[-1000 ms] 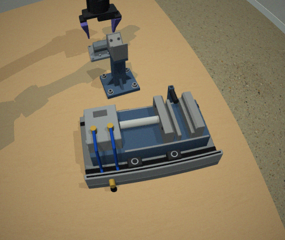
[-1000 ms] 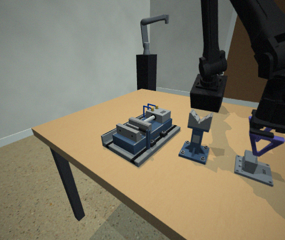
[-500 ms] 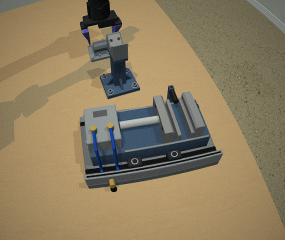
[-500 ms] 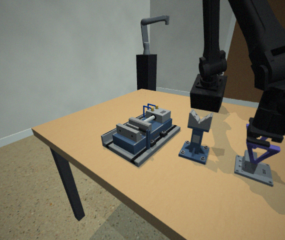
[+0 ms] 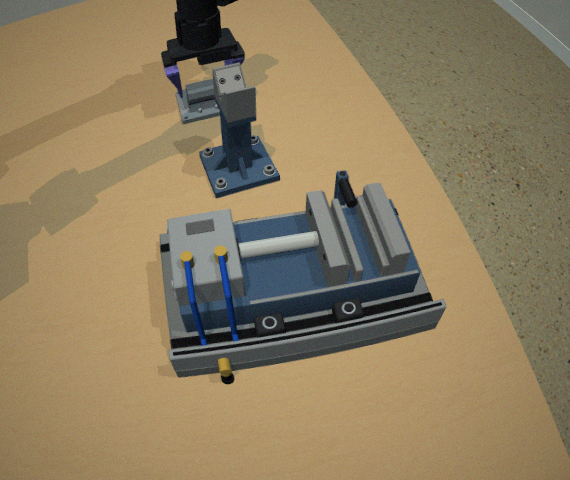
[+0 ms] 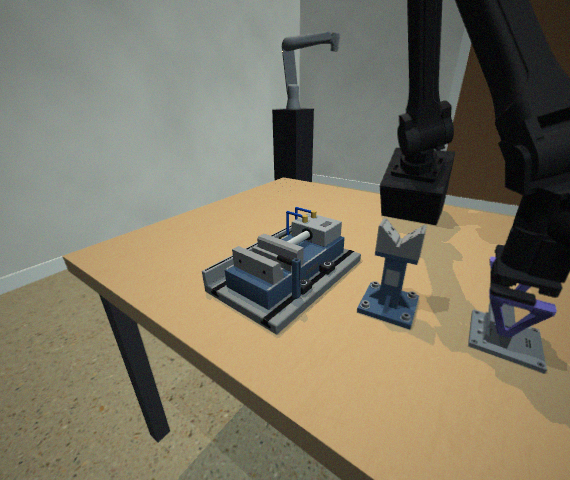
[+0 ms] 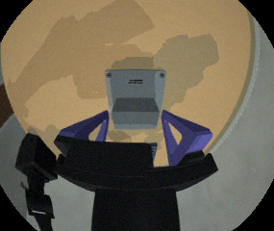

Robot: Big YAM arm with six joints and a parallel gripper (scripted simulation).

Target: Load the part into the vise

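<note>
The grey part is 20 mm below my hand and 10 mm to the right of it. Also, from my hand: infeed plate: 40 mm below, 10 mm to the left; v-block stand: 160 mm to the right, 30 mm ahead, 20 mm above; black work stop: 320 mm to the right, 130 mm ahead, 50 mm above.
</note>
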